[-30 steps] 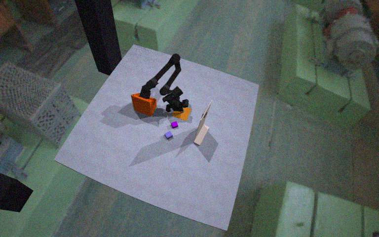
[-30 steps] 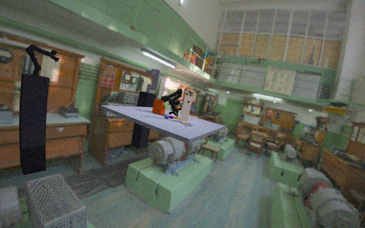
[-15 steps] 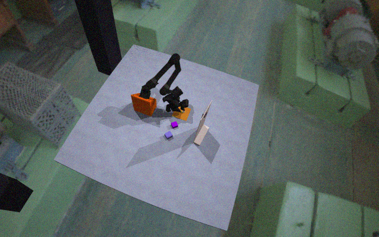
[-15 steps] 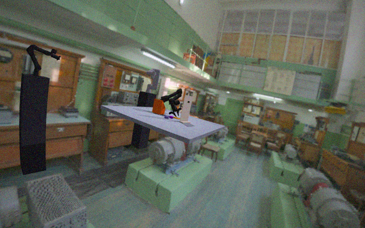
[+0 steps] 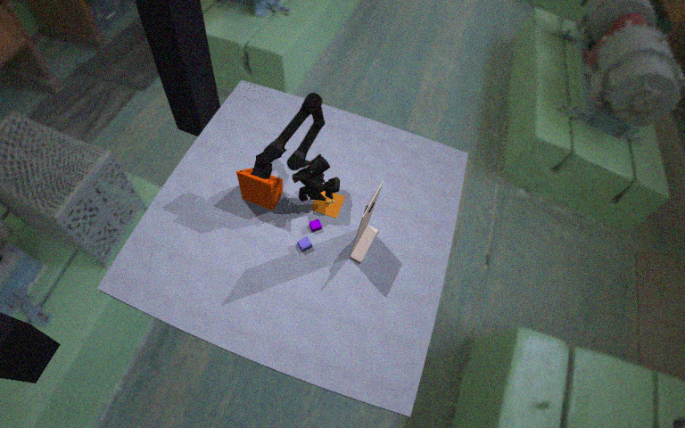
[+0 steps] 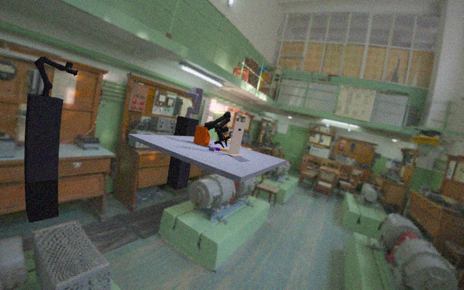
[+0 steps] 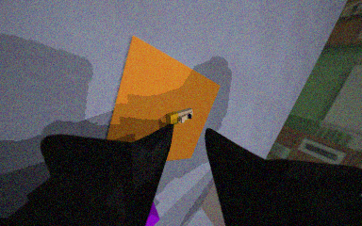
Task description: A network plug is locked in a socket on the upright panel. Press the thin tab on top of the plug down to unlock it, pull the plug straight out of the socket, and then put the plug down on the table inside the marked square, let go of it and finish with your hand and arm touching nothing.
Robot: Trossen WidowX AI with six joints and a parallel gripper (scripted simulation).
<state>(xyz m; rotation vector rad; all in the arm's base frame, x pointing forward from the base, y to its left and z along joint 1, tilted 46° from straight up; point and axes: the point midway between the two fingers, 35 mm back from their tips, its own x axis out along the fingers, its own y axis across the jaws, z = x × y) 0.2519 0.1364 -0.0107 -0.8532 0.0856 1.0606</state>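
The yellow plug is 2 cm below my gripper tip, 1 cm to the left of it and 1 cm ahead of it. The rest, counted from my gripper tip: orange square 3 cm below; beige panel 19 cm ahead, 12 cm above, 11 cm to the right.
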